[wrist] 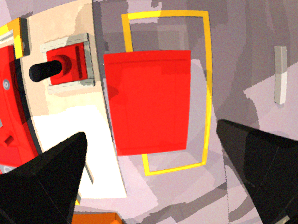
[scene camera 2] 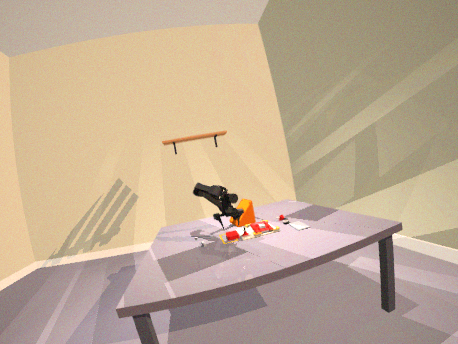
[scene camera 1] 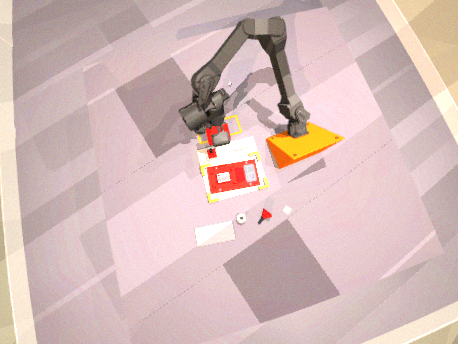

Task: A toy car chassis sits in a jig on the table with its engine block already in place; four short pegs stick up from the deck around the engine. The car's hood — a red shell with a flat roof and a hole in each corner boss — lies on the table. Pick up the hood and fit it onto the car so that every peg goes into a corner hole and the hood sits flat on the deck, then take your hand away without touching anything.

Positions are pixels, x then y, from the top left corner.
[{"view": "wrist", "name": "my gripper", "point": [154, 132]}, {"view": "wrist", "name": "red flat-topped shell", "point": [149, 92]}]
